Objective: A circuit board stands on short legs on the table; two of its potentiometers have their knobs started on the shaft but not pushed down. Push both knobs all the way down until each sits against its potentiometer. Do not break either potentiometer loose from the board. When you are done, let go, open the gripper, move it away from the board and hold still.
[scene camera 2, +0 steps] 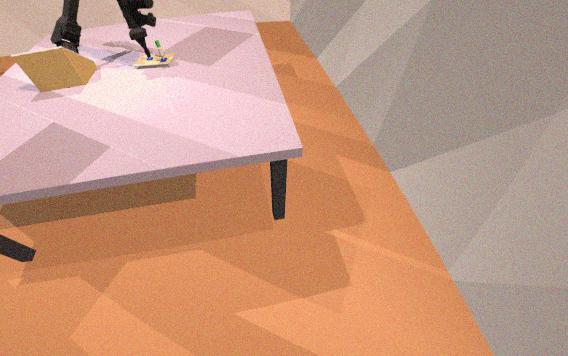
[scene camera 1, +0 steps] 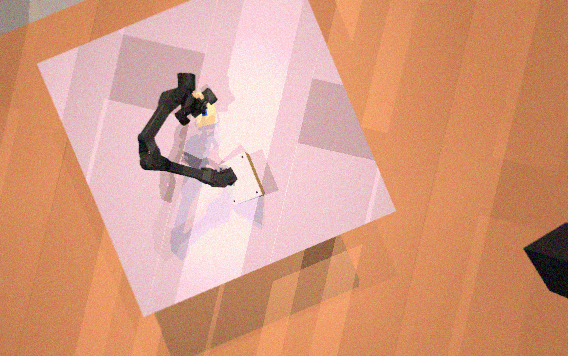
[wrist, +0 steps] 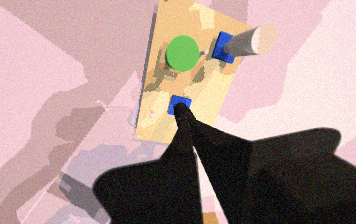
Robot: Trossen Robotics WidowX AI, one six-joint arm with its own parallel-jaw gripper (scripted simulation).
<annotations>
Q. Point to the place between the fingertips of the gripper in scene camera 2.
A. At 145,49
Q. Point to a green knob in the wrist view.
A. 182,54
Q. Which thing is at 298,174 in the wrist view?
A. The gripper.
</annotations>
